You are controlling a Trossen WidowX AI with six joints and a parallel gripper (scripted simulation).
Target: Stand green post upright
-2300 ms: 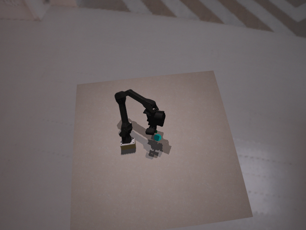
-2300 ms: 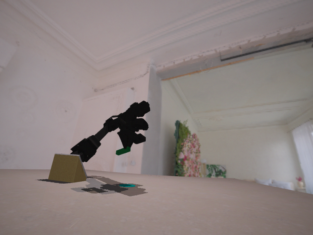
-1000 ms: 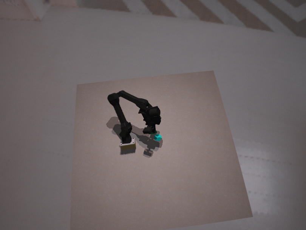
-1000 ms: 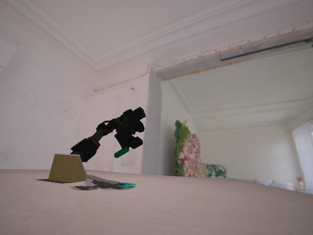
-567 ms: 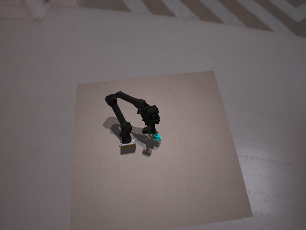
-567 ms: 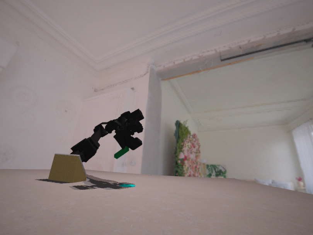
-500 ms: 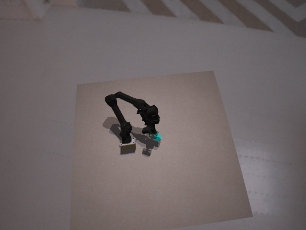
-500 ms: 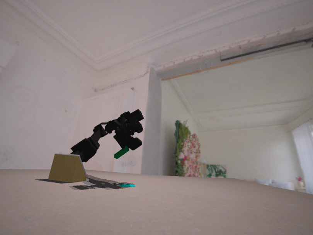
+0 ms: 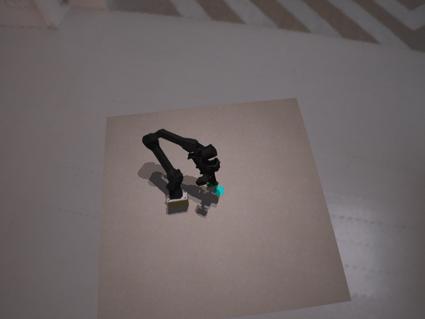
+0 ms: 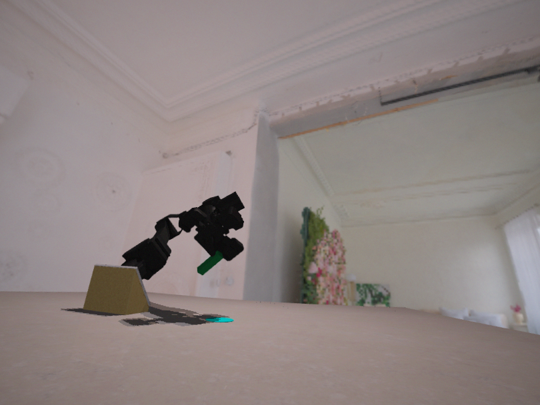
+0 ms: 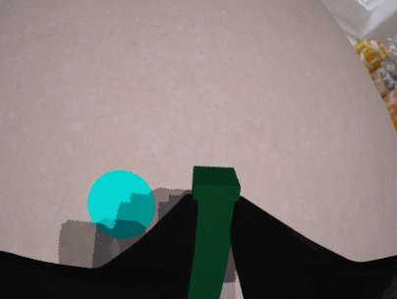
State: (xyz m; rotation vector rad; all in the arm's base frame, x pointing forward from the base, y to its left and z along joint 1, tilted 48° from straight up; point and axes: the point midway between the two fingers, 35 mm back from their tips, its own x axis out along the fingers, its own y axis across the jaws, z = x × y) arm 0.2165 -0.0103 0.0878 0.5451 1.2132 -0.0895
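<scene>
My gripper tip is now 2 cm short of the cyan circle, 1 cm to the right of it and 13 cm above it. From my gripper tip the other things lie so: green post (2 cm behind, 1 cm below).
</scene>
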